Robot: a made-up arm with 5 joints.
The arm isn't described. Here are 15 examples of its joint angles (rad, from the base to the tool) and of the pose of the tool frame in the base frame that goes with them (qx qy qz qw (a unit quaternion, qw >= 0); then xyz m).
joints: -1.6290 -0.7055 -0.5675 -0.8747 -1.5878
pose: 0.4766 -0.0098 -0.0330 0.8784 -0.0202 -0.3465 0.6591
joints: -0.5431 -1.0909 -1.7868 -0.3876 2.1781
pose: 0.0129 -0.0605 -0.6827 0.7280 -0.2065 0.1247 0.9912
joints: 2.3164 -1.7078 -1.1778 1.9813 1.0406
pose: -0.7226 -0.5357 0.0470 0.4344 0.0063 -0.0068 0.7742
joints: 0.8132 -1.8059 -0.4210 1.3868 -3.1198
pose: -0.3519 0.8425 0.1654 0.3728 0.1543 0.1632 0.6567
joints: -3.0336 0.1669 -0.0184 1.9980 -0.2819
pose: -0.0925 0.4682 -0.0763 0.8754 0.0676 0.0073 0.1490
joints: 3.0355 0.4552 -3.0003 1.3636 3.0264
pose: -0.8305 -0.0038 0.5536 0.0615 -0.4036 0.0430 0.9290
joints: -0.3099 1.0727 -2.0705 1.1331 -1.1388
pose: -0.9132 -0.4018 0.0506 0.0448 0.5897 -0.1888 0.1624
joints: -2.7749 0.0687 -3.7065 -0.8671 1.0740
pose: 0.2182 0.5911 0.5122 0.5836 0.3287 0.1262 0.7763
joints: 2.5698 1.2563 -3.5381 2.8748 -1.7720
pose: -0.5401 0.7893 -0.2692 0.1135 -0.3568 0.2296 0.5526
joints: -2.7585 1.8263 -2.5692 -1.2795 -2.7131
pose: 0.5307 -0.0120 -0.7786 0.3345 -0.5139 -0.2071 0.2228
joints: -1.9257 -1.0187 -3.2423 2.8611 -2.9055
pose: 0.6749 0.3599 -0.4817 0.4277 0.1291 0.3485 0.6659
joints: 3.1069 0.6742 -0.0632 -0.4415 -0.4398
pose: -0.2004 0.9760 -0.0199 0.0823 -0.0680 0.0024 -0.0019
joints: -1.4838 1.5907 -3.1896 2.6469 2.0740
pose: -0.1789 -0.8471 -0.4787 0.1455 0.0430 -0.4931 0.2873
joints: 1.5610 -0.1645 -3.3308 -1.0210 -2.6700
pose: 0.3288 -0.5427 0.6571 0.4070 -0.0034 -0.3495 0.8137
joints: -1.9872 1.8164 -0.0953 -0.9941 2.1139
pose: -0.4314 -0.8291 -0.3548 0.0225 0.0930 0.2103 0.1139
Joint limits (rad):
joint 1: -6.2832..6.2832
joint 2: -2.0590..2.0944
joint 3: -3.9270..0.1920
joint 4: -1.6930..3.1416
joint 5: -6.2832..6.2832
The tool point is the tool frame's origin. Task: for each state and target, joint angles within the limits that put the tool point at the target. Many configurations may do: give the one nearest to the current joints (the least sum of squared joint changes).
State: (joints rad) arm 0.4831 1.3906 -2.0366 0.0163 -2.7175
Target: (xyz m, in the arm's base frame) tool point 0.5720 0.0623 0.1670
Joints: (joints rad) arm 0.1085 1.0379 -1.5016 -0.6097 -2.7175
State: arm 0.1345 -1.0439 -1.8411 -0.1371 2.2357
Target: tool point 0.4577 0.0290 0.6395
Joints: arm 0.0633 -0.5856 -0.8159 0.0267 2.2357
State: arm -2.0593 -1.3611 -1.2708 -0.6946 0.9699
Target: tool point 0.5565 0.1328 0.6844
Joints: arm -2.9073 -1.7489 -1.8036 -0.5425 0.9699
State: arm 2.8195 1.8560 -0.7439 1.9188 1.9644
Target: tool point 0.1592 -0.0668 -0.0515
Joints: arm 2.7443 1.8668 -1.1779 1.5564 1.9644
